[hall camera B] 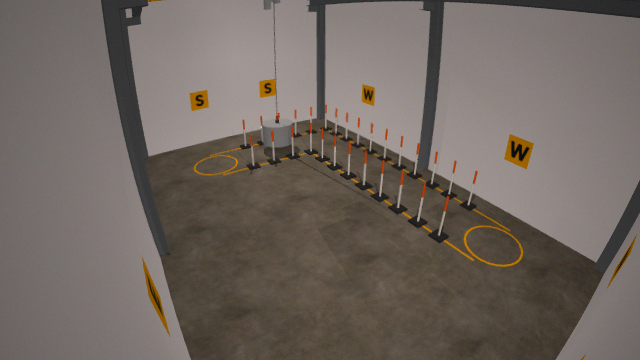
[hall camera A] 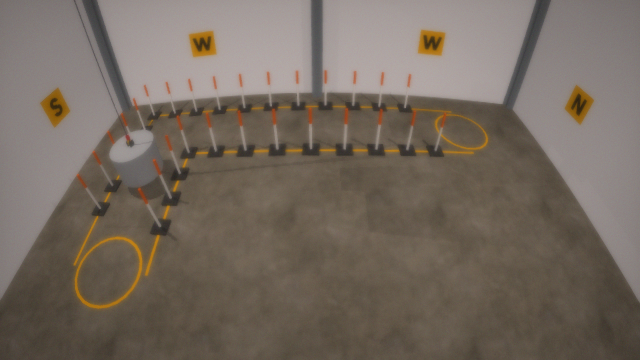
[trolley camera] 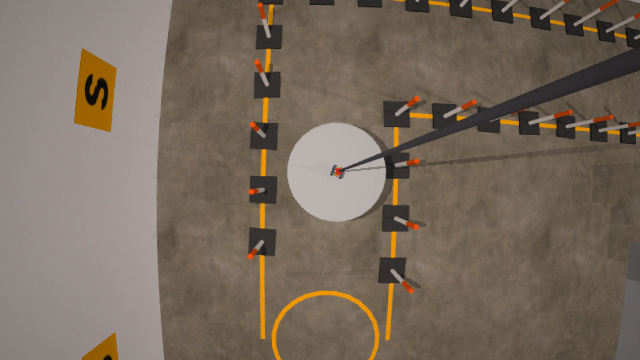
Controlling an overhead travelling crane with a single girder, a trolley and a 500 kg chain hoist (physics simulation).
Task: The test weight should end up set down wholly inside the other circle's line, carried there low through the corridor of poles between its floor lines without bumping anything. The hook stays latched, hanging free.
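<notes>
The test weight (hall camera A: 135,162) (hall camera B: 277,135) (trolley camera: 320,197), a light grey cylinder, hangs upright a little above the floor, its shadow under it. It is between the two pole rows of the corridor's short leg, before the corner. In the trolley view its right edge lies close to a pole base; no pole contact shows. My hook (hall camera A: 130,142) (hall camera B: 277,120) (trolley camera: 337,171) is shut on the weight at its top centre. The other circle (hall camera A: 487,138) (hall camera B: 500,265) lies at the far end of the long leg. The near circle (hall camera A: 100,307) (hall camera B: 215,175) (trolley camera: 325,292) lies at the short leg's mouth.
Orange-and-white poles on black bases (hall camera A: 160,227) (hall camera B: 438,235) (trolley camera: 392,270) stand along the yellow floor lines (hall camera A: 153,255) (hall camera B: 459,250) (trolley camera: 262,300). The corridor turns beside the S and W walls. The long leg runs along the W wall.
</notes>
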